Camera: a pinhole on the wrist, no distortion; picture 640 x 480 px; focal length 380.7 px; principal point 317.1 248.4 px. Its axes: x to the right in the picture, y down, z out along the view. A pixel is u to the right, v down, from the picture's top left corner.
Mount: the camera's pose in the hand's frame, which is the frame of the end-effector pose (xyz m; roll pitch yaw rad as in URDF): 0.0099 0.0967 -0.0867 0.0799 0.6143 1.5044
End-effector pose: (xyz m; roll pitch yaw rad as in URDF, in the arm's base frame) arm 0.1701 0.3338 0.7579 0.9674 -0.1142 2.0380
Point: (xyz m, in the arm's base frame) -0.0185 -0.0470 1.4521
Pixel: 616 440
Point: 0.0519 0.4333 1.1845
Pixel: 393 123
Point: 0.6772 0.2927 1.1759
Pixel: 46 435
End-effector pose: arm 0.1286 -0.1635 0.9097 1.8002 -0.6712 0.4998
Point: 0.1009 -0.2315 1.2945
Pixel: outside the picture
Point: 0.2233 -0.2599 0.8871
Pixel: outside the picture
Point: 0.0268 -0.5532 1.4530
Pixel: 551 224
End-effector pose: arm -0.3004 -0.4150 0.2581 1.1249 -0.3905 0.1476
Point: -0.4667 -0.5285 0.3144
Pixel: outside the picture
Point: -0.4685 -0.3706 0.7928
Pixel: 483 265
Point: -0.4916 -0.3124 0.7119
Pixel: 543 304
